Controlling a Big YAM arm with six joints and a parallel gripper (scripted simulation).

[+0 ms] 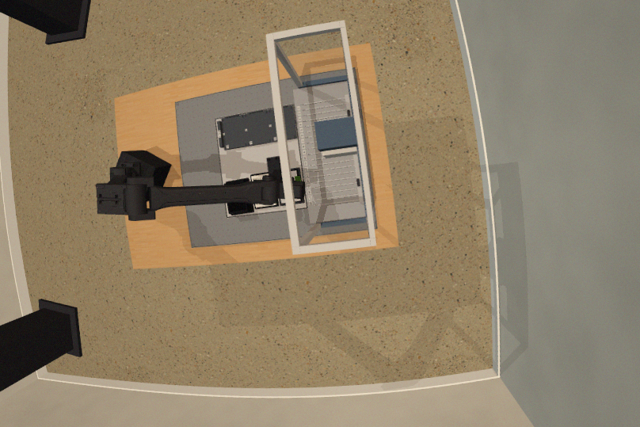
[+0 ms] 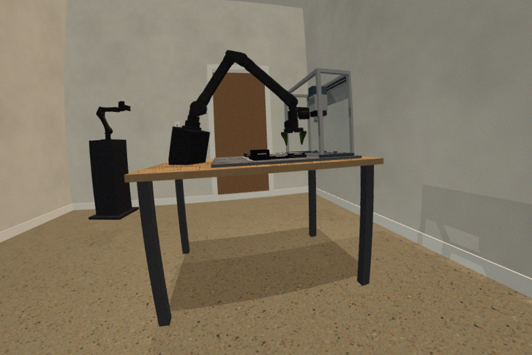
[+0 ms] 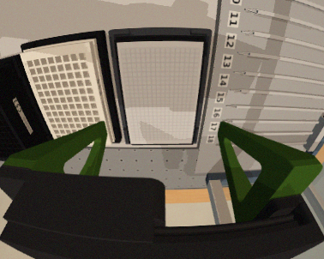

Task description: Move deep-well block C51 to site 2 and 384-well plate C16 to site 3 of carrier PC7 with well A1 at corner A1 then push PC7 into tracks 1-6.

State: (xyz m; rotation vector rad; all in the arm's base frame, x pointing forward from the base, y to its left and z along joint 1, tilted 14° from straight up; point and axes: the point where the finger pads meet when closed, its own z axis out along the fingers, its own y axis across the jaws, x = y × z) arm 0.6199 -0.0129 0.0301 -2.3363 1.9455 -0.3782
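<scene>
My gripper is now 70 mm above the nest S3. The rest, counted from my hand: dark carrier PC7: 150 mm behind, 230 mm to the left, 60 mm below; then black nest: 210 mm behind, 50 mm to the right, 70 mm below; then white 96-well plate C15: 110 mm behind, 20 mm to the right, 60 mm below.
</scene>
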